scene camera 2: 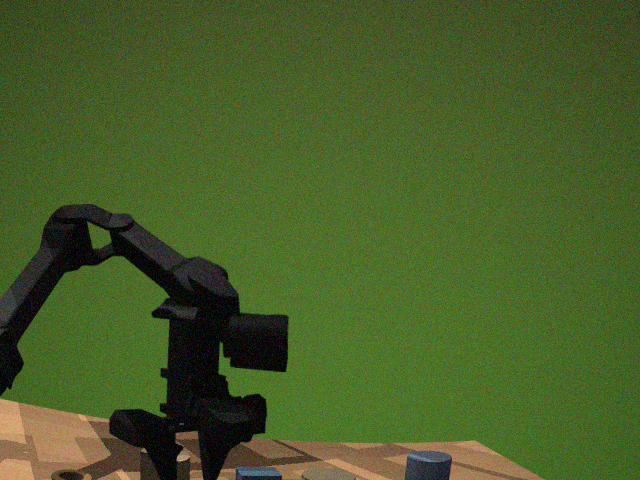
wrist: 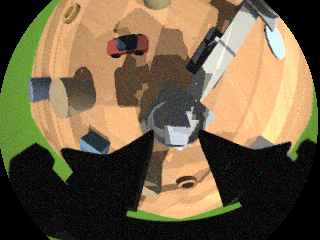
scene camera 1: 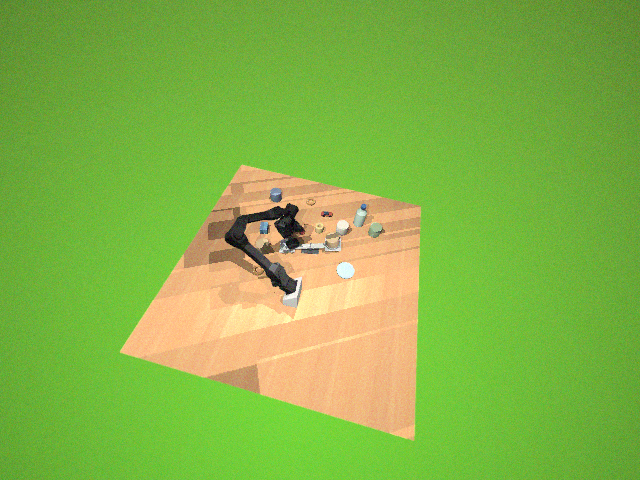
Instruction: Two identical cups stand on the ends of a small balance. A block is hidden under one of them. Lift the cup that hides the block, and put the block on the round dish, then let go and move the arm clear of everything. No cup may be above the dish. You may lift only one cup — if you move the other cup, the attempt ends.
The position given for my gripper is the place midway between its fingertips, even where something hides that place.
Note:
I see my gripper (wrist: 176,133), a grey block (wrist: 176,131) and a tan cup (wrist: 68,96).
Scene camera 2 does not show the grey block: it is out of frame.

